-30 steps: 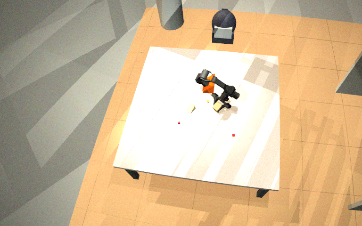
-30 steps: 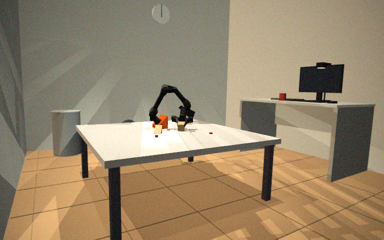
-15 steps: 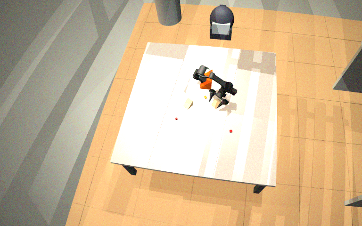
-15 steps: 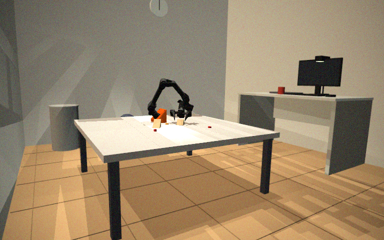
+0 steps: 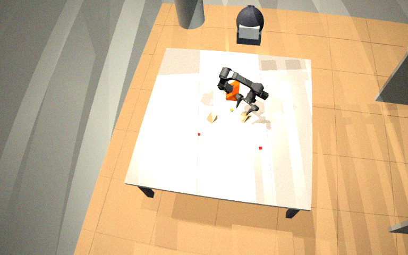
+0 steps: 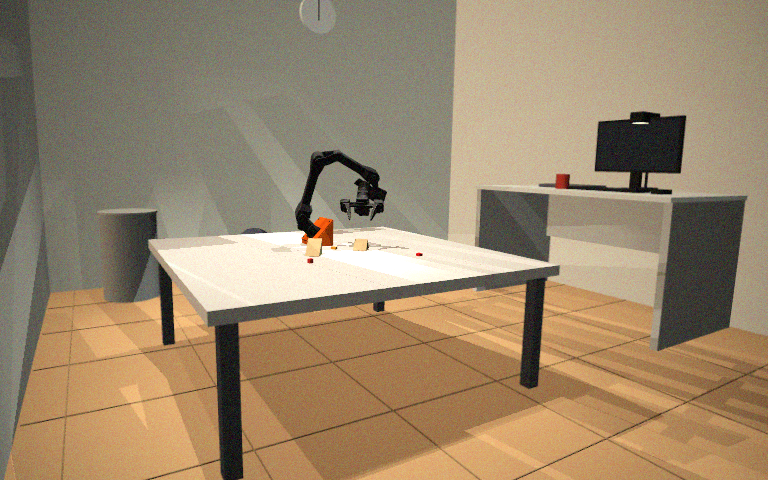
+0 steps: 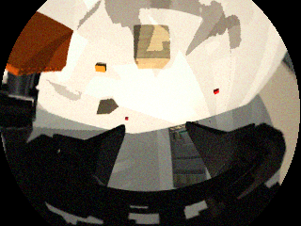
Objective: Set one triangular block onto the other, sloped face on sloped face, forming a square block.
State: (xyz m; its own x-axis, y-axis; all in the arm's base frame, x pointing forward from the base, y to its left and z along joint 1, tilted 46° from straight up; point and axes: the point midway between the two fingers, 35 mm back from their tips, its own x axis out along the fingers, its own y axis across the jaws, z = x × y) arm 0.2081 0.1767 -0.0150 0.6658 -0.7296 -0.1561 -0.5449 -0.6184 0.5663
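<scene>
My gripper tip is 110 mm above the tan triangular block, 40 mm past it and 30 mm to the right of it. Round my gripper tip: small yellow cube 130 mm below, 80 mm to the right, 80 mm behind.
</scene>
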